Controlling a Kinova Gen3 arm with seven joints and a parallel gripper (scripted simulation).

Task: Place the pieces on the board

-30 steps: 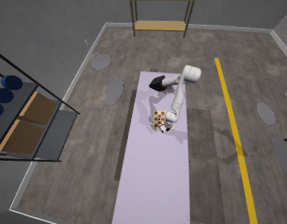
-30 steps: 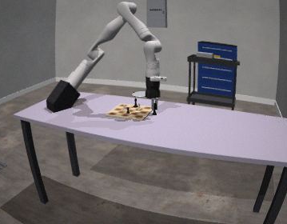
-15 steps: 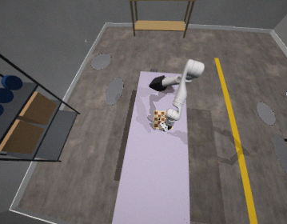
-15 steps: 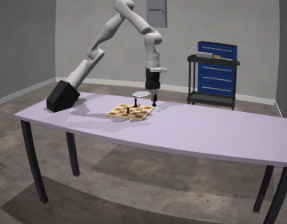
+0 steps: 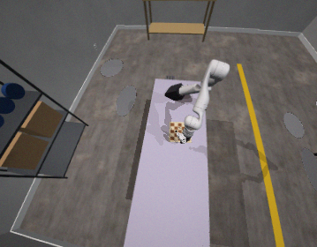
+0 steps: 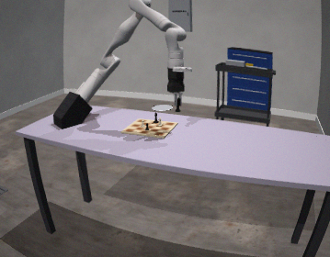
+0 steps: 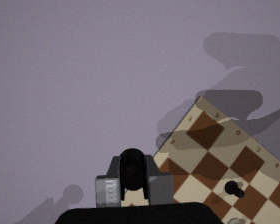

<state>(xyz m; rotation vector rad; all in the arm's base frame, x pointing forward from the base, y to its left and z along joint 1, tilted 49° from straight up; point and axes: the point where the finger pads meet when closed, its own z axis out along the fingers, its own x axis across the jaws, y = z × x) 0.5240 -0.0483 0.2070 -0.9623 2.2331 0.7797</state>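
Now: hand 13 cm past the black pawn, 12 cm above it and 7 cm to the left of it. From my hand the other things lie so: chessboard: 14 cm below, 14 cm behind, 3 cm to the right; then black king: 1 cm below; then white bishop: 12 cm below, 11 cm behind, 1 cm to the left.
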